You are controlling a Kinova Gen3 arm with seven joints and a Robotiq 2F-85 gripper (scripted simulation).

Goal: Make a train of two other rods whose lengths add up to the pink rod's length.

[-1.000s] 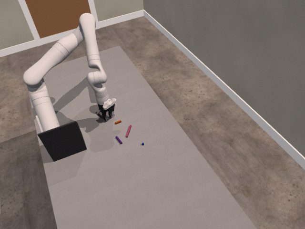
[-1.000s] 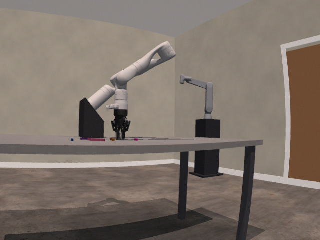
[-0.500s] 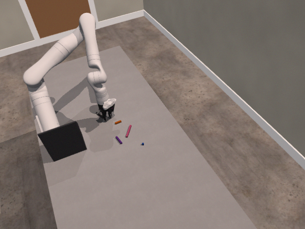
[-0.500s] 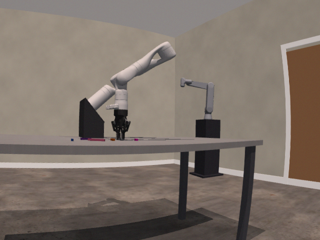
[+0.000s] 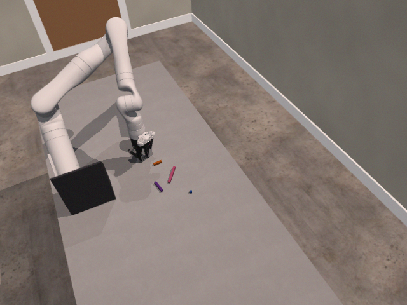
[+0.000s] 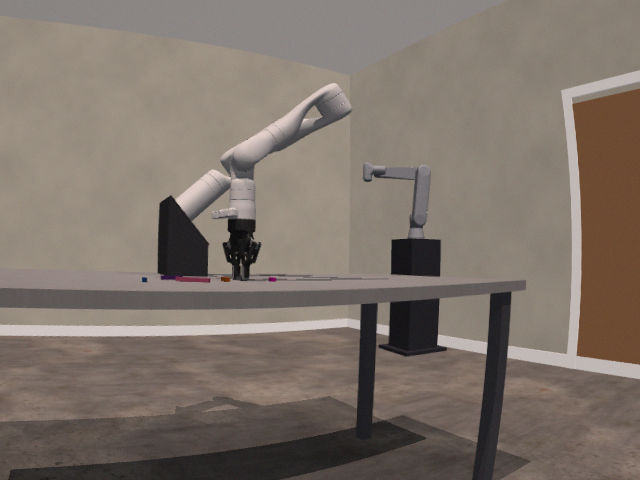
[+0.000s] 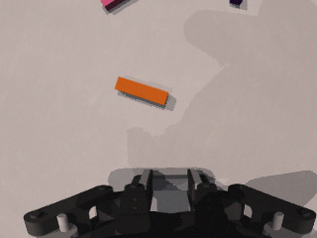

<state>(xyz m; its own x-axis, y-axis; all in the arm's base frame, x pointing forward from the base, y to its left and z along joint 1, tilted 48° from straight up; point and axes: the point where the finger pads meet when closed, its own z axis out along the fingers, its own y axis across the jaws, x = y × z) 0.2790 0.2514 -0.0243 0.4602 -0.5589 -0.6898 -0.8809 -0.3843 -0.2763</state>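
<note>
The magenta rod lies 4 cm ahead of my hand, 8 cm to the left of it and 2 cm below it. Also, from my hand: orange rod (5 cm ahead, 5 cm to the right, 2 cm below); grey rod (2 cm below); pink rod (10 cm ahead, 15 cm to the right, 2 cm below).
</note>
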